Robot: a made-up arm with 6 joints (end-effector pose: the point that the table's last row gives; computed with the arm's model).
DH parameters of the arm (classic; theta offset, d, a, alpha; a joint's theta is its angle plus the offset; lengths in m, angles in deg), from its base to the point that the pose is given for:
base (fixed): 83.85 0 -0.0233 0
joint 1: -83.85 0.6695 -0.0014 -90
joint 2: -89.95 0 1.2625 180
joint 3: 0.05 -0.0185 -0.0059 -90
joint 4: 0 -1.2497 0.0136 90
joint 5: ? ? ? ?
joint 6: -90 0.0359 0.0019 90
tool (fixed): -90 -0.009 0 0
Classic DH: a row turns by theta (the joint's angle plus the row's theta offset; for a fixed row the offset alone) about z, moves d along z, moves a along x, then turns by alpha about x.
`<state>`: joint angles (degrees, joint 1 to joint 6).
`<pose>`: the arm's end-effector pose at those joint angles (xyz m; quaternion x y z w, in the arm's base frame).
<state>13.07 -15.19 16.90 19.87 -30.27 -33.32</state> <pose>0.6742 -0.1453 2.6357 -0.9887 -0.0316 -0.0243 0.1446</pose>
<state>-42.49 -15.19 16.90 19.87 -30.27 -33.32</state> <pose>0.2795 -0.6503 2.6357 -0.8895 0.4328 -0.0889 0.1167</pose>
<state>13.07 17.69 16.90 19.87 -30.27 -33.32</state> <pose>1.6152 0.0732 1.9772 -0.9642 0.0080 0.2513 0.0842</pose>
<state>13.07 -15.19 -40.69 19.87 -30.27 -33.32</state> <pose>0.8538 -0.1036 1.4761 -0.8936 0.0375 0.4460 0.0339</pose>
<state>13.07 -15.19 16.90 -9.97 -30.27 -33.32</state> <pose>0.7634 -0.1503 2.4989 -0.9215 -0.1535 0.0384 0.3547</pose>
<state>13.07 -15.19 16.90 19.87 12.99 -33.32</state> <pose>0.6935 -0.1504 2.6163 -0.9052 -0.1850 -0.3564 0.1393</pose>
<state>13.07 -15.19 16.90 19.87 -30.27 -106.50</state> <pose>0.6750 -0.1499 2.6258 -0.7076 -0.0399 -0.0006 0.7055</pose>
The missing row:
joint 5: 0 0.3101 -0.0183 -90
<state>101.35 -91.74 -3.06 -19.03 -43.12 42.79</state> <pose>0.5002 -1.1041 1.8466 -0.5512 -0.6747 -0.4682 0.1472</pose>
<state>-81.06 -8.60 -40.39 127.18 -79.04 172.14</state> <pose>0.3821 -0.9311 1.4576 0.3876 -0.7797 0.4915 0.0148</pose>
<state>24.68 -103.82 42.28 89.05 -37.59 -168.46</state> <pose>-2.1919 -0.9995 0.7882 0.0890 -0.4977 -0.6490 0.5685</pose>
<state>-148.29 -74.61 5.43 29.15 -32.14 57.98</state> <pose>0.8672 0.7910 2.2283 -0.1661 -0.7807 -0.4643 0.3839</pose>
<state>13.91 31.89 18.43 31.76 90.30 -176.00</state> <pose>1.9429 0.1951 1.5776 -0.1204 -0.6240 0.2833 0.7182</pose>
